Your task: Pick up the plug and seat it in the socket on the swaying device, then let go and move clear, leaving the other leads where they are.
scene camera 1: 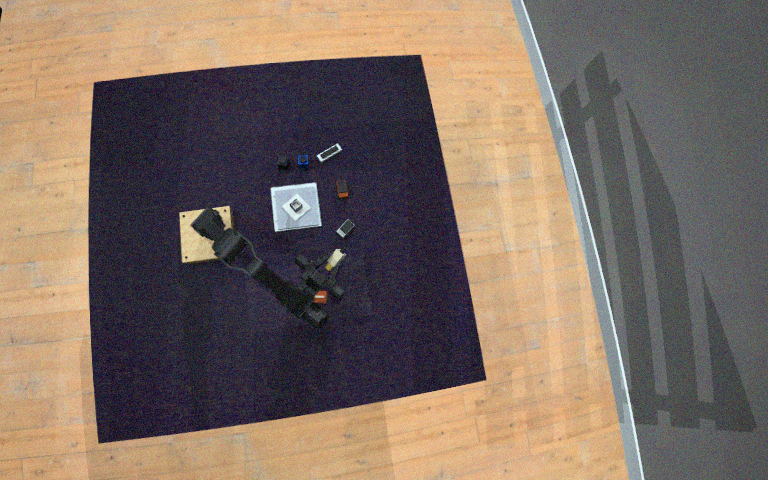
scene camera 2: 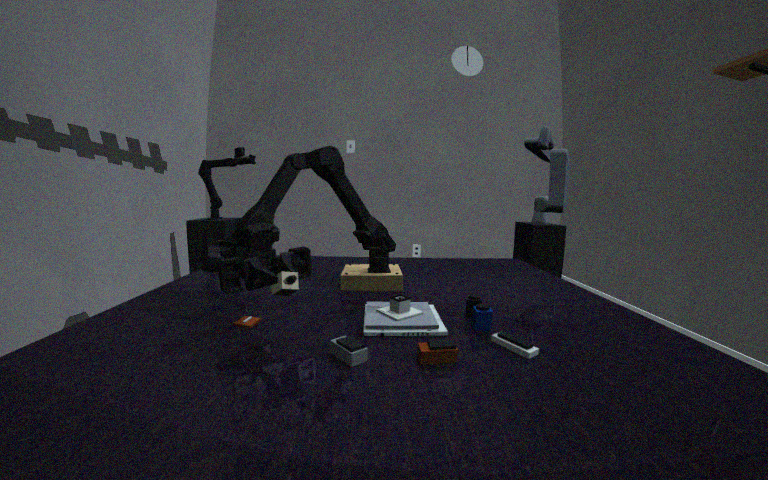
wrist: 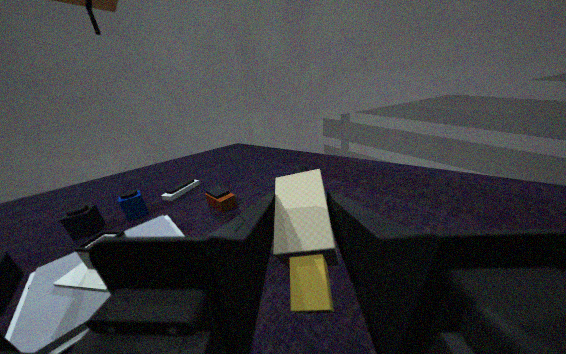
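Note:
The cream plug (scene camera 1: 336, 258) (scene camera 2: 289, 280) (wrist: 302, 220), with a yellow part on its near end, is between the fingers of my gripper (scene camera 1: 330, 264) (wrist: 301, 198). My gripper is shut on it and holds it raised above the dark mat. The square socket (scene camera 1: 295, 204) (scene camera 2: 399, 305) (wrist: 86, 258) stands on a white diamond plate on the pale device (scene camera 1: 280, 219) (scene camera 2: 374, 322) (wrist: 40, 305). The plug is apart from the socket, to its lower right in scene camera 1. In the wrist view a finger covers part of the device.
Around the device stand small blocks: black (scene camera 1: 283, 163) (wrist: 82, 223), blue (scene camera 1: 303, 160) (scene camera 2: 482, 320), white (scene camera 1: 320, 157) (scene camera 2: 525, 351), orange (scene camera 1: 342, 194) (scene camera 2: 437, 353) and grey (scene camera 1: 345, 228) (scene camera 2: 353, 355). An orange tile (scene camera 1: 320, 300) (scene camera 2: 247, 322) lies beneath the arm.

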